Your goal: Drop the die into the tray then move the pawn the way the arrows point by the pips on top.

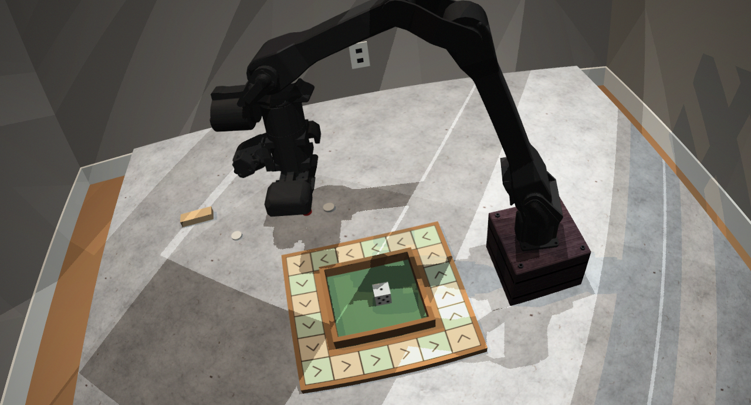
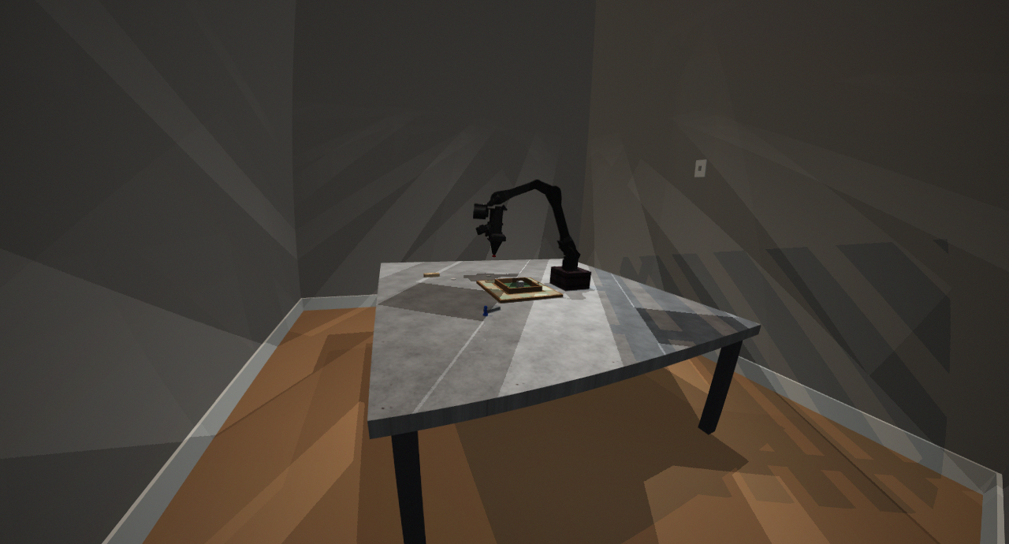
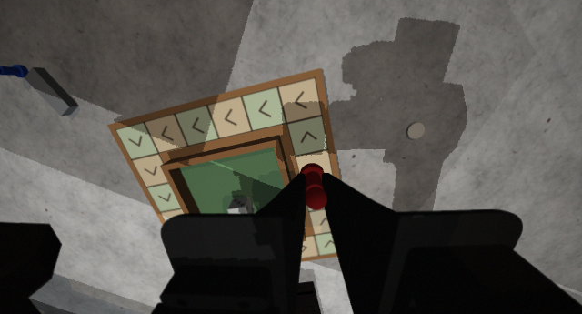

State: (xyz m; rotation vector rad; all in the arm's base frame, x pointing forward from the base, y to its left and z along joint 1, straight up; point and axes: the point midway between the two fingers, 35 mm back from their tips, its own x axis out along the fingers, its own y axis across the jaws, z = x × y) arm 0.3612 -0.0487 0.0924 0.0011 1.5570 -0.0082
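Right now my gripper tip is 11 cm past the white die, 11 cm above it and 9 cm to the right of it. The rest, counted from my gripper tip: red pawn: right at my gripper tip; then green dice tray: 13 cm below, 10 cm behind, 9 cm to the left; then tan wooden block: 28 cm ahead, 14 cm to the right, 13 cm below.
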